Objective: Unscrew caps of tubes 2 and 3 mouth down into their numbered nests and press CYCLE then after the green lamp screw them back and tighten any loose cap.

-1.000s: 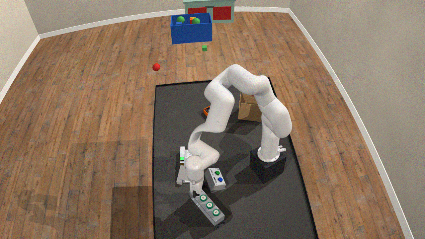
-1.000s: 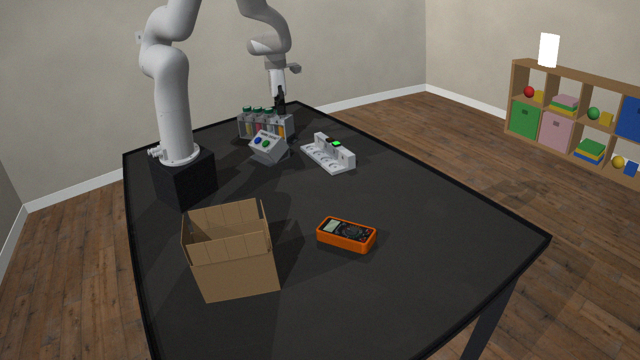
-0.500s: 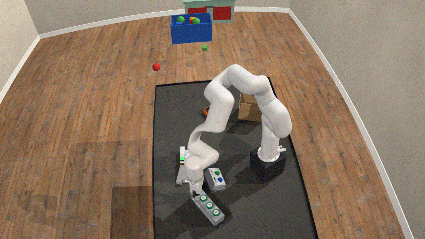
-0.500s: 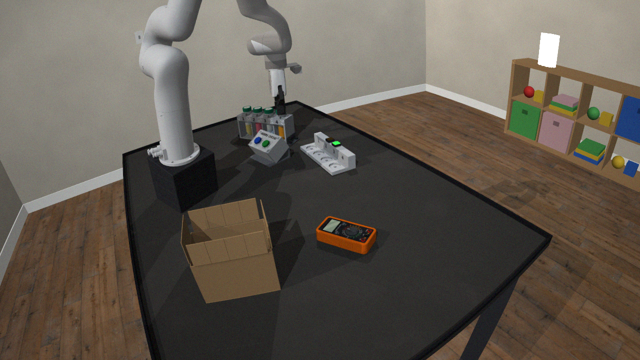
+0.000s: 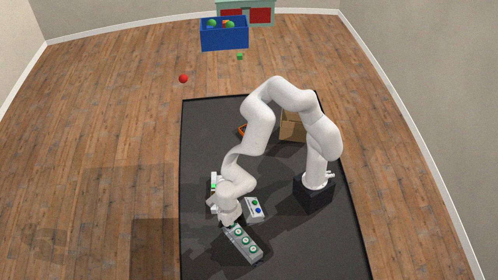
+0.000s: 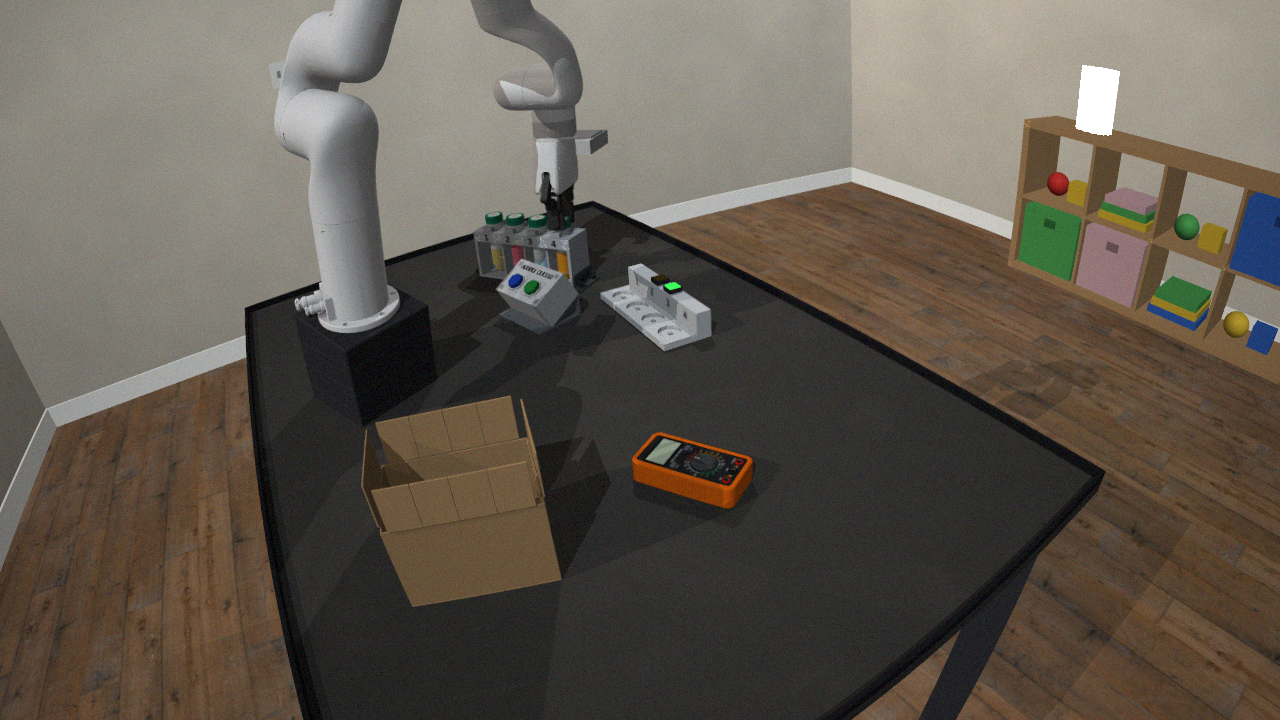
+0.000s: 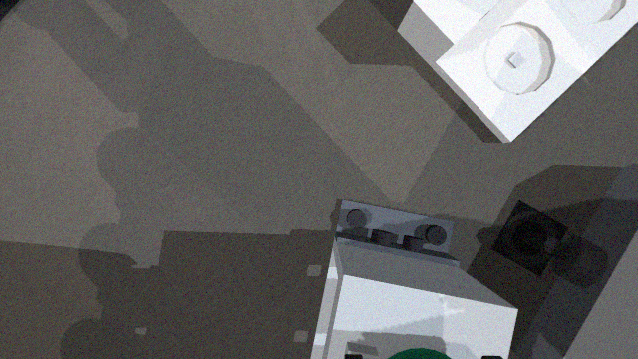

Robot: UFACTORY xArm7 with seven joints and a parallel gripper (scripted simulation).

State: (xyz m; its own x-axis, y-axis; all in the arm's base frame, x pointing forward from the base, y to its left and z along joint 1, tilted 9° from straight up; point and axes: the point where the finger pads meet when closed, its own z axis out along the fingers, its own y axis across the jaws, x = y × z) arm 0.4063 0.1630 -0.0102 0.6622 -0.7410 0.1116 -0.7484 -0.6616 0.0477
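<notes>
The cap lies 10 mm below my hand. Round my hand: blue key 130 mm behind, 80 mm to the right, 60 mm below; then green key 120 mm to the right, 120 mm behind, 60 mm below; then key housing 110 mm behind, 100 mm to the right, 80 mm below.
</notes>
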